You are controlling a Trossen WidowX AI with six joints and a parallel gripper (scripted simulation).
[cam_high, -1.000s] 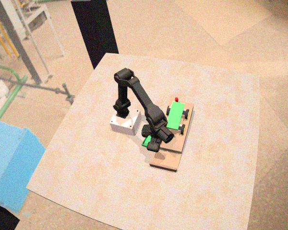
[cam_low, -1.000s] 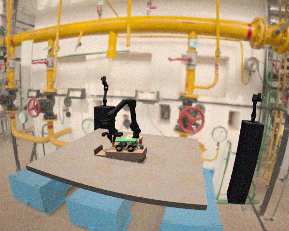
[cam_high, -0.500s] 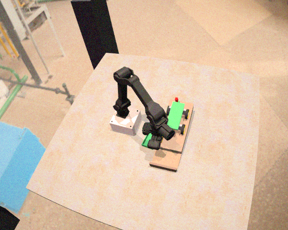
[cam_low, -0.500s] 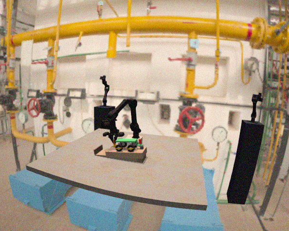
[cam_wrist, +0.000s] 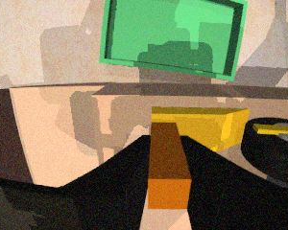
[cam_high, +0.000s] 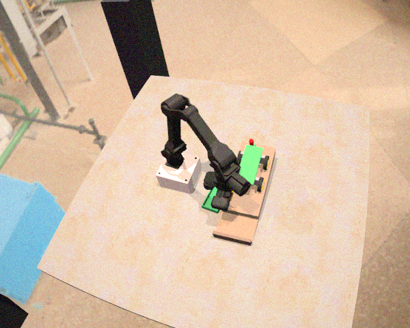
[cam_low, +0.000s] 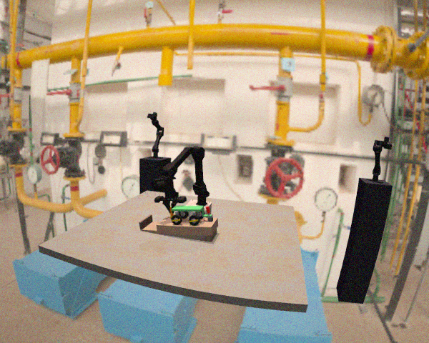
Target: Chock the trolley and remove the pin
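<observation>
Right now the yellow chock is 20 mm to the left of my gripper tip and 10 mm below it. From my gripper tip the other things lie so: wooden ramp 50 mm ahead, 120 mm to the left, 40 mm below; green tray 70 mm behind, 10 mm to the left, 100 mm below; trolley 50 mm ahead, 130 mm to the left, 30 mm above.
</observation>
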